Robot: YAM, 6 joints.
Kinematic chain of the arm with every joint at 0, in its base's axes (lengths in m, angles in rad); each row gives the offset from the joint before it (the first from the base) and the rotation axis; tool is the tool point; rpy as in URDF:
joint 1: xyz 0 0 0.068 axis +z
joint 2: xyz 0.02 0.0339 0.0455 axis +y
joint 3: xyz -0.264 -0.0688 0 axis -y
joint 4: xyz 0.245 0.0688 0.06 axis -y
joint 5: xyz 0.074 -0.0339 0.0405 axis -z
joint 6: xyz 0.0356 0 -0.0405 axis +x
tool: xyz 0 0 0 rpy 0 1.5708 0
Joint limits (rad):
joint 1: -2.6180..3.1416
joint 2: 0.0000..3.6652
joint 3: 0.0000..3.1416
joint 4: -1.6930..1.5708
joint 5: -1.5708..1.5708
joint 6: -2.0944..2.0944
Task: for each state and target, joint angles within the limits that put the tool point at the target. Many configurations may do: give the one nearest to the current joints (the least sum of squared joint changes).
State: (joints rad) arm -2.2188 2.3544 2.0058 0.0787 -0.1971 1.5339
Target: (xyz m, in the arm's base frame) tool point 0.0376 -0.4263 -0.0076
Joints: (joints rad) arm -1.5046 2.4500 1.3746 -0.1641 -0.2649 1.5339
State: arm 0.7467 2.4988 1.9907 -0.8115 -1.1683 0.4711
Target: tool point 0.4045 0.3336 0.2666
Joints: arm 0.6277 2.3750 2.2634 -0.6687 -1.1468 0.4711
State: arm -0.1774 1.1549 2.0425 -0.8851 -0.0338 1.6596
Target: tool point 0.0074 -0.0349 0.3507
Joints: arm -0.8332 0.5296 1.1102 -1.4608 0.5299 1.6596
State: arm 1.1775 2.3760 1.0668 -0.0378 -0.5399 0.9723
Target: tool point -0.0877 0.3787 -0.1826
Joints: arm 1.7530 2.9747 1.5050 0.1258 -0.5181 0.9723
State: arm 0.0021 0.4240 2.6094 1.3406 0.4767 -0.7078
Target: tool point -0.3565 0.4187 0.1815
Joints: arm -0.8920 0.2010 2.7360 1.3888 0.4217 -0.7078
